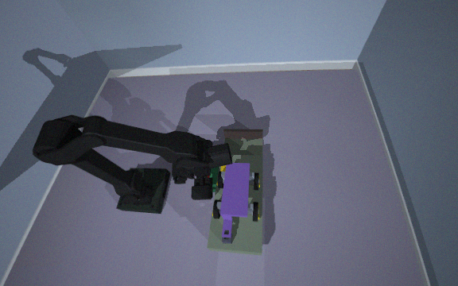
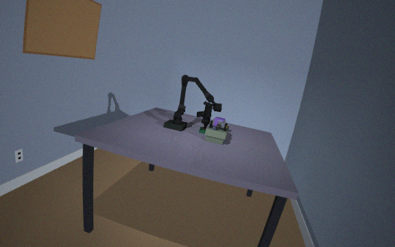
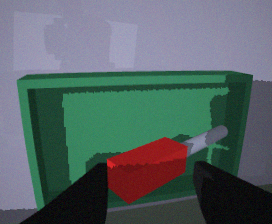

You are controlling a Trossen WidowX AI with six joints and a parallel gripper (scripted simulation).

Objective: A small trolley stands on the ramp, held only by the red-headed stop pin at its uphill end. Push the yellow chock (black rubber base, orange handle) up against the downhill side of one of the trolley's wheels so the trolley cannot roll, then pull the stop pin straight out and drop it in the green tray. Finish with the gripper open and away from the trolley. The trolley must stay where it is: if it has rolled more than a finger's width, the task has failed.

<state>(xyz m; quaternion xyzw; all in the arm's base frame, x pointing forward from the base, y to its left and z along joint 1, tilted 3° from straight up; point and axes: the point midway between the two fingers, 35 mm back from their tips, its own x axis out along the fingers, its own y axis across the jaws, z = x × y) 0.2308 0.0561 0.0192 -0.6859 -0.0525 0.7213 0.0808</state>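
Now: gripper tip 20 mm to the right of the red-headed stop pin and 10 mm above it. The rest, counted from my gripper tip: purple trolley 100 mm to the right, 100 mm ahead, 80 mm above; then green tray 50 mm below; then pale green ramp 100 mm to the right, 100 mm ahead, 10 mm above.
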